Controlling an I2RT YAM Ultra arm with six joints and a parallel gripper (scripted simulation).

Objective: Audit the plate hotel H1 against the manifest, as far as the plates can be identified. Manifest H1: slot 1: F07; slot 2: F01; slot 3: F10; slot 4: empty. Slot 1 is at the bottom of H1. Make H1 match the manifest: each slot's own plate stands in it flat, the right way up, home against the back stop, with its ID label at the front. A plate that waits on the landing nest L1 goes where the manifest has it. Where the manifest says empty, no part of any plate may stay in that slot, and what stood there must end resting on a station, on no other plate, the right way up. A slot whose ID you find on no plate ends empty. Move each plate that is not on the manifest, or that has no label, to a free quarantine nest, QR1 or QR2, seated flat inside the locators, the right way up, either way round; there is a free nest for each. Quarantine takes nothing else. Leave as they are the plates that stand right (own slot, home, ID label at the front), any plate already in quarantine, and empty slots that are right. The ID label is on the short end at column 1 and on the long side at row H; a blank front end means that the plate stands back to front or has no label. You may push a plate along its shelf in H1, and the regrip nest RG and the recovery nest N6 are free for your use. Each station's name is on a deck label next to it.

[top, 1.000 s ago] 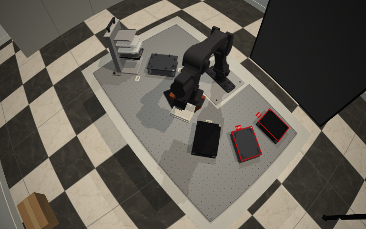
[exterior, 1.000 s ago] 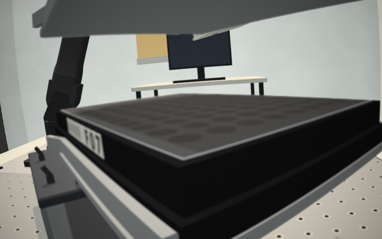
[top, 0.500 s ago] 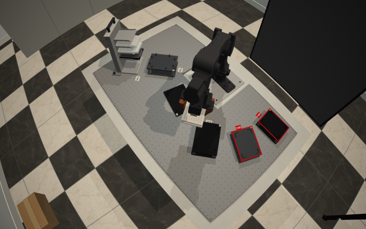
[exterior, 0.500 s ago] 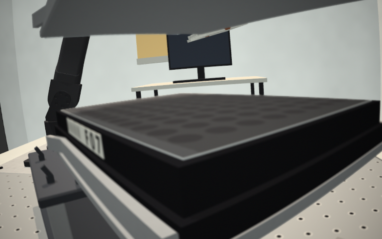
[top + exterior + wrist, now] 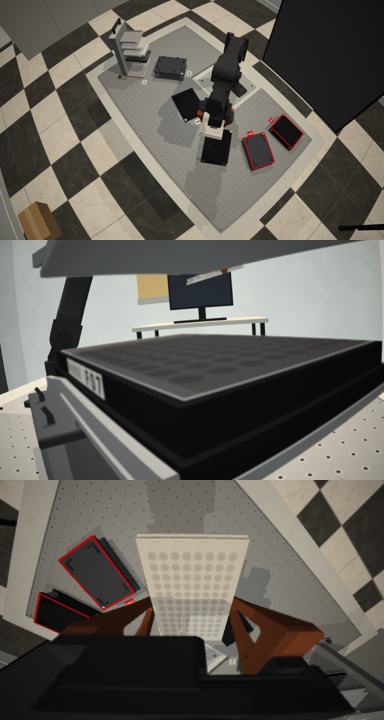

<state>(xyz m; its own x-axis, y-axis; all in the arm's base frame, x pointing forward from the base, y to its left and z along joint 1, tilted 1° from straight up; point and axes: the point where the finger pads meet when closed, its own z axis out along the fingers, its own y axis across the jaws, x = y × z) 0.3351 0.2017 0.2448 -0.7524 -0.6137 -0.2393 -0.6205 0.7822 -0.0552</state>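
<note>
Right now the red-framed quarantine nest is 160 mm behind my hand, 190 mm to the left of it and 200 mm below it. Also, from my hand: black landing nest L1 (10 mm behind, 40 mm to the left, 190 mm below); black nest N6 (60 mm behind, 230 mm to the right, 230 mm below); white well plate (right at my hand).
</note>
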